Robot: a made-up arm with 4 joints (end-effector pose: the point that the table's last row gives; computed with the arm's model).
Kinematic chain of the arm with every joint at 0, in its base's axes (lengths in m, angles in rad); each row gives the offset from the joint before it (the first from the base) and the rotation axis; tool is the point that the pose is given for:
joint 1: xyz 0 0 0.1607 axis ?
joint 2: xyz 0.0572 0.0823 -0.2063 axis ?
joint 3: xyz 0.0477 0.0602 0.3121 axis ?
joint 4: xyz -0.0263 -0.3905 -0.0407 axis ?
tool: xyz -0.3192 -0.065 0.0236
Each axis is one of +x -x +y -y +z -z.
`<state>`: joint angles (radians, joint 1 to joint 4).
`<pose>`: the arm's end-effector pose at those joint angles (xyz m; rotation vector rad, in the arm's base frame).
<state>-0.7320 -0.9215 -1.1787 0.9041</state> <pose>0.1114 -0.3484 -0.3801 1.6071 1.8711 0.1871</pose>
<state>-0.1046 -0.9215 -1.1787 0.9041</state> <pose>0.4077 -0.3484 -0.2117 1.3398 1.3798 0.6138</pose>
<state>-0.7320 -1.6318 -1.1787 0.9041</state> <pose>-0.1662 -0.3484 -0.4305 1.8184 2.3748 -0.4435</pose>
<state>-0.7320 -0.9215 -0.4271 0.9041</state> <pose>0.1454 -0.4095 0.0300 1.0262 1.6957 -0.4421</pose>
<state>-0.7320 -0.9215 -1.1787 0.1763</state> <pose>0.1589 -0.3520 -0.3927 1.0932 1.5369 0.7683</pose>
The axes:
joint 1: -y
joint 2: -y
joint 3: -z
joint 4: +x

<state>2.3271 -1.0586 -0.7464 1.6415</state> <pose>-0.0633 -0.3927 0.4737 0.9052 -0.3635 1.3615</pose>
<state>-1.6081 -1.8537 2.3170 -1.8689</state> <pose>-0.3359 0.6330 -0.1906 1.0562 -0.2555 -0.8799</pose>
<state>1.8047 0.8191 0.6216 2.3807</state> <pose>0.4684 0.0513 -0.1370 -0.9477 1.1686 -2.3276</pose>
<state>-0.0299 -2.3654 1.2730 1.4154</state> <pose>0.5311 0.3484 0.1095 -0.5370 0.9997 -1.5211</pose>
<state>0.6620 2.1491 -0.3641 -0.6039</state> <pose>0.1808 -0.3829 -0.3164 -0.6457 -2.7619 -0.7681</pose>
